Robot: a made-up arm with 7 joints. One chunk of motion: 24 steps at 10 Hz.
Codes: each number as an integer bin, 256 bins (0 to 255) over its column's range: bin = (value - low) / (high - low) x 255, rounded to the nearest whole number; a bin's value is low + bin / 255 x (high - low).
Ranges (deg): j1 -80.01..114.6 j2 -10..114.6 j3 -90.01..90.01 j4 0..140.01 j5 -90.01..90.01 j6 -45.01..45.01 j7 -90.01..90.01
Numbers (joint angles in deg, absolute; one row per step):
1: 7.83 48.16 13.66 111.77 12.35 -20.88 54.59
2: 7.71 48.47 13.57 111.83 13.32 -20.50 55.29
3: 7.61 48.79 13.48 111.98 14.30 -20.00 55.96
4: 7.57 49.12 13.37 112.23 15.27 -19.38 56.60
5: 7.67 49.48 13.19 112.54 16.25 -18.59 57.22
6: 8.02 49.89 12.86 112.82 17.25 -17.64 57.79
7: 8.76 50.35 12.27 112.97 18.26 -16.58 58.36
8: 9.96 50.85 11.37 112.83 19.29 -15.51 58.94
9: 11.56 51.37 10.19 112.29 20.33 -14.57 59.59
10: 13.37 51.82 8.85 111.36 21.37 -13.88 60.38
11: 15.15 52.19 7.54 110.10 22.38 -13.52 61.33
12: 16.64 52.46 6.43 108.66 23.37 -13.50 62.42
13: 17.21 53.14 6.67 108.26 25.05 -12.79 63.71
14: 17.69 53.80 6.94 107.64 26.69 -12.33 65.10
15: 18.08 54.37 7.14 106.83 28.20 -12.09 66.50
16: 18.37 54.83 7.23 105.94 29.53 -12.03 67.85
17: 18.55 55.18 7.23 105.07 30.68 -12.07 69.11
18: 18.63 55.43 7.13 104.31 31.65 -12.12 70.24
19: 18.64 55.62 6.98 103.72 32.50 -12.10 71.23
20: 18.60 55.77 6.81 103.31 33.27 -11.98 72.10
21: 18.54 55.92 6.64 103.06 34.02 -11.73 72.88
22: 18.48 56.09 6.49 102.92 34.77 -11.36 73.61
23: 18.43 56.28 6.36 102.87 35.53 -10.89 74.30
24: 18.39 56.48 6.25 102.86 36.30 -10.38 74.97
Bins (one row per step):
1: 115 119 147 204 145 68 205
2: 115 120 147 204 146 69 206
3: 115 120 147 204 148 71 207
4: 115 121 146 204 149 73 208
5: 115 122 146 205 151 75 209
6: 115 123 146 205 152 78 209
7: 116 124 145 206 153 81 210
8: 118 125 144 205 155 84 211
9: 120 126 142 205 156 86 212
10: 122 127 140 203 158 88 213
11: 125 127 138 201 159 89 214
12: 127 128 137 198 161 89 216
13: 127 129 137 197 163 91 218
14: 128 131 137 196 165 93 220
15: 129 132 138 195 167 93 222
16: 129 133 138 193 169 93 224
17: 129 133 138 191 171 93 225
18: 129 134 138 190 172 93 227
19: 129 134 137 189 174 93 228
20: 129 135 137 188 175 94 230
21: 129 135 137 188 176 94 231
22: 129 135 137 187 177 95 232
23: 129 136 137 187 178 97 233
24: 129 136 136 187 179 98 234

